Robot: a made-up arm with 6 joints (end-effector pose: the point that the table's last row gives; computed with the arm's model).
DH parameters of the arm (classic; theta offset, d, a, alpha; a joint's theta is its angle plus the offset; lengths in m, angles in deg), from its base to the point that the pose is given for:
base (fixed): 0 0 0 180
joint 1: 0 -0.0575 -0.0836 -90
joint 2: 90 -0.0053 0.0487 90
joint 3: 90 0.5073 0.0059 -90
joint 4: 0 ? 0.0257 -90
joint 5: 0 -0.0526 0.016 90
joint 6: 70.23 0 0.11 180
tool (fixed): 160.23 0.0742 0 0
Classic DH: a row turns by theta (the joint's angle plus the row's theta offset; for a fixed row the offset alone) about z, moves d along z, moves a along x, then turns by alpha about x.
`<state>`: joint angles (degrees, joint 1 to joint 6).
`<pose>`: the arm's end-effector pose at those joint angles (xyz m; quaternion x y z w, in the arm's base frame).
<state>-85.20 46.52 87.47 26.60 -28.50 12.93</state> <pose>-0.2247 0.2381 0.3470 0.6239 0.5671 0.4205 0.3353</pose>
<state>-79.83 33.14 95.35 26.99 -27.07 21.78</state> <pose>-0.1914 0.2948 0.3129 0.5572 0.6706 0.2865 0.3970</pose>
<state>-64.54 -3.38 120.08 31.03 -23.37 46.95</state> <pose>-0.0072 0.4253 0.1823 0.3393 0.8691 -0.1570 0.3239</pose>
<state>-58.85 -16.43 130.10 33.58 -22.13 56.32</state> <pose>0.0840 0.4436 0.1026 0.2571 0.8976 -0.2966 0.2006</pose>
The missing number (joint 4, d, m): 0.2927
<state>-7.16 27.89 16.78 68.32 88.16 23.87</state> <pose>0.4582 0.2077 0.1267 -0.4443 0.1571 -0.5539 0.6864</pose>
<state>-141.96 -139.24 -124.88 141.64 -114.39 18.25</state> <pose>0.4823 0.0409 -0.3928 0.0530 0.4245 0.8690 0.2485</pose>
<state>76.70 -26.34 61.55 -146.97 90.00 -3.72</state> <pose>0.2460 -0.2785 -0.2870 -0.5546 -0.6339 -0.0883 0.5318</pose>
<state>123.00 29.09 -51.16 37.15 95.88 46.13</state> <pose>-0.4284 -0.2595 0.1204 0.6003 -0.5399 0.3380 0.4836</pose>
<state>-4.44 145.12 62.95 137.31 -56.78 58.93</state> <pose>-0.5064 0.1782 0.3328 0.9190 0.3800 -0.0278 0.1011</pose>
